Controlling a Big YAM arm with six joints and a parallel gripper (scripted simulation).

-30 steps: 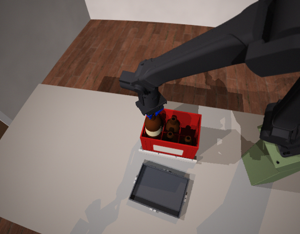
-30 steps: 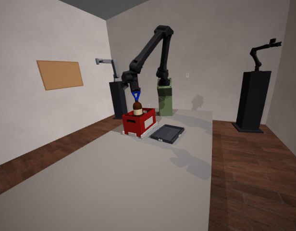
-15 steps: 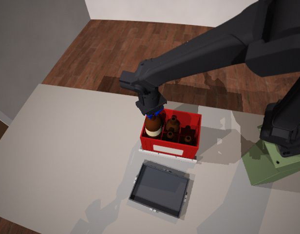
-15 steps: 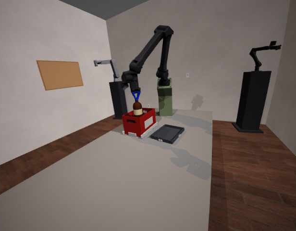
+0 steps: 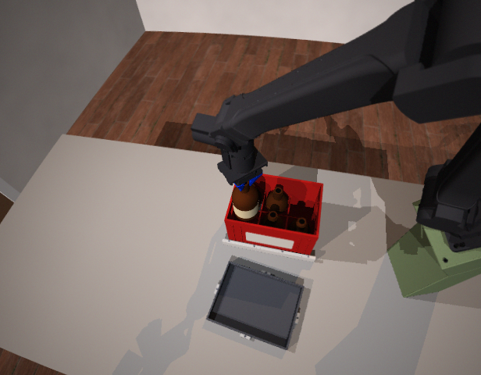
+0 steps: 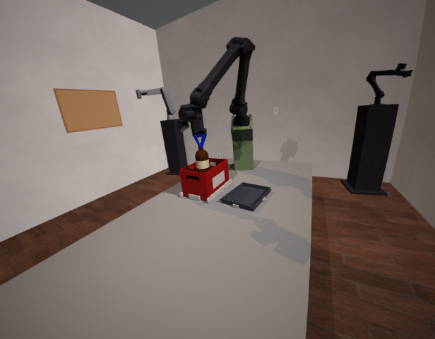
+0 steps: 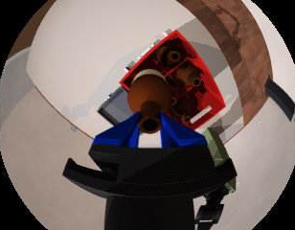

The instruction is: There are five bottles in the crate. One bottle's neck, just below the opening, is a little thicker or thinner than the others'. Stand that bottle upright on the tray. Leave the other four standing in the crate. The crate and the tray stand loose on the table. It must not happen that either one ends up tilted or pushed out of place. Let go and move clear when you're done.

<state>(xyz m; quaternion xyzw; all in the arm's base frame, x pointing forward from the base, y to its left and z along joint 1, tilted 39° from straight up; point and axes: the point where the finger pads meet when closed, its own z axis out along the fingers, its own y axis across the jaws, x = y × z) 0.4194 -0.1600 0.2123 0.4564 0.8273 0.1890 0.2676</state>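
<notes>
Right now the brown bottle is 6 cm below my hand. Round my hand: dark grey tray (30 cm below, 24 cm to the left, 3 cm behind); crate (22 cm below, 9 cm behind, 3 cm to the right).
</notes>
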